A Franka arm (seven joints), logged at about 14 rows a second.
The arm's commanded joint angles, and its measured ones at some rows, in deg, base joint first. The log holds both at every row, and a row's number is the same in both.
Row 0, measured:
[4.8, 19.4, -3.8, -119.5, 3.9, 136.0, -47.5]
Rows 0 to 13, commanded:
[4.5, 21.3, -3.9, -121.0, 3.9, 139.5, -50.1]
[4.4, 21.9, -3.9, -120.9, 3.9, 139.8, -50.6]
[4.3, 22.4, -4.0, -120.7, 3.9, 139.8, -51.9]
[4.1, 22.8, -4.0, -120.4, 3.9, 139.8, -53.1]
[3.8, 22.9, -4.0, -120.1, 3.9, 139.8, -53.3]
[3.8, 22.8, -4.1, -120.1, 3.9, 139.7, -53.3]
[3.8, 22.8, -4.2, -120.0, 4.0, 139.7, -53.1]
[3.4, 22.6, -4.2, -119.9, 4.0, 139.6, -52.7]
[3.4, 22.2, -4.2, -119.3, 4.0, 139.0, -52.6]
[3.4, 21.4, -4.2, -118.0, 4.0, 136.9, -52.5]
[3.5, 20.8, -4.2, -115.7, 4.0, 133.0, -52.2]
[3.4, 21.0, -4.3, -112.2, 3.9, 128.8, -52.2]
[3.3, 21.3, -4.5, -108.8, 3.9, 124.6, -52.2]
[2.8, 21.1, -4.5, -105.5, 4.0, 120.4, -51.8]
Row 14, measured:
[3.7, 21.7, -4.4, -111.7, 3.9, 127.9, -51.5]
